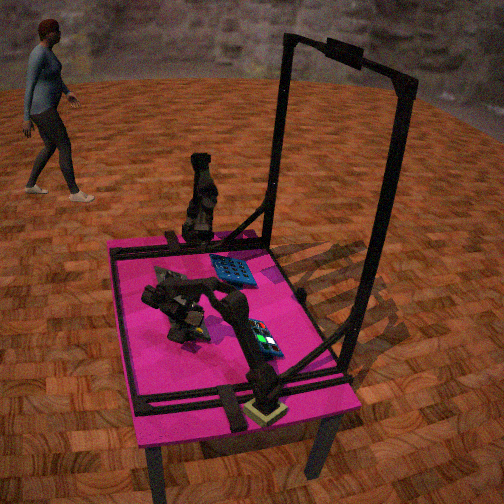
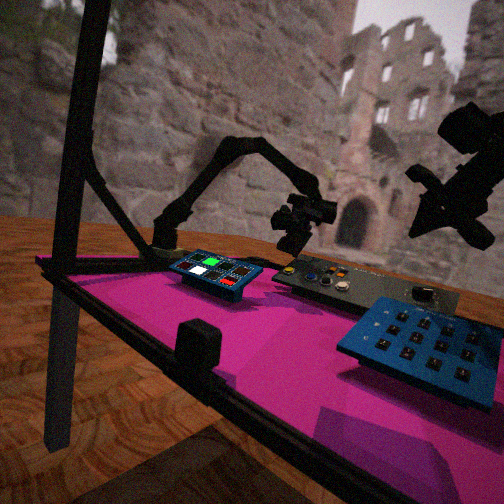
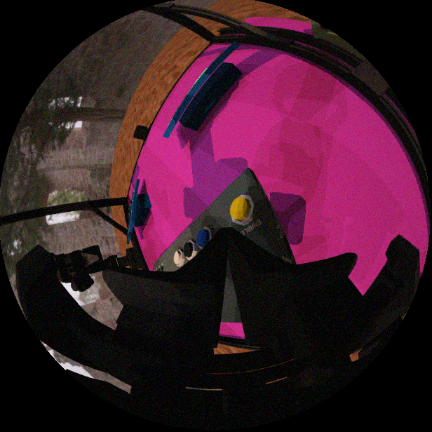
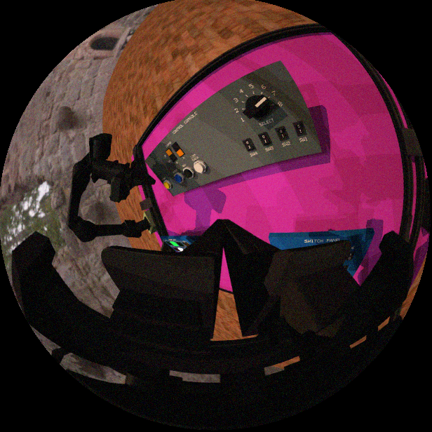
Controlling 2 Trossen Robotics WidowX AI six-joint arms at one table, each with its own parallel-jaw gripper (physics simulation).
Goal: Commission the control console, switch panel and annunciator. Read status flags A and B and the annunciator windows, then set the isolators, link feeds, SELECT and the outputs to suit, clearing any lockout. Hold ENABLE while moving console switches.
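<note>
The grey control console (image 2: 372, 289) (image 4: 225, 137) (image 3: 225, 209) lies at the far side of the pink table (image 1: 170, 365). Its yellow ENABLE button (image 3: 240, 208) (image 2: 288, 270) (image 4: 166, 184) sits at one end, and the SELECT knob (image 4: 257, 105) and a row of black switches (image 4: 275, 137) at the other. My left gripper (image 3: 225, 232) (image 2: 292, 245) (image 1: 185, 332) is shut and empty, just above the console beside the yellow button. My right gripper (image 4: 222, 224) (image 2: 417, 227) is shut and empty, high above the table. The blue switch panel (image 2: 425, 350) (image 1: 232, 270) (image 4: 322, 241) and the annunciator (image 2: 215, 272) (image 1: 265, 340) (image 3: 205, 96) lie apart from both.
The annunciator shows a green window (image 2: 210, 261), a white one (image 2: 198, 270) and a red one (image 2: 227, 281). A black gantry frame (image 1: 390, 200) stands along one table side, with a small black block (image 2: 197, 342) on the rail. A person (image 1: 47, 110) walks on the floor behind.
</note>
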